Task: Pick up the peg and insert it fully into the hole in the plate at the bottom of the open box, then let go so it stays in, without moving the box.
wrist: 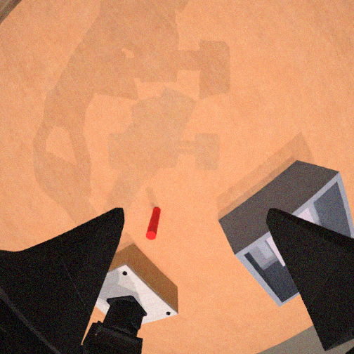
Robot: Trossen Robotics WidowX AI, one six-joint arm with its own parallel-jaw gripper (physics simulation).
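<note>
The red peg (153,222) appears to stand upright on the table, its bright round top end toward the bottom of the view. My gripper (197,215) is open and empty, high above the table, with the peg showing between its fingertips, nearer the left one. The grey open box (282,202) is at the right. The right finger covers part of its opening. Pale pieces of the plate (276,250) show inside it beside that finger. The plate's hole is hidden.
A block with a brown side (155,280) and a white top with small black dots is at the lower left, below the peg. The left finger and a black jointed part (122,317) partly cover it. The orange table (270,100) bears arm shadows. A grey surface (290,344) shows at the bottom right.
</note>
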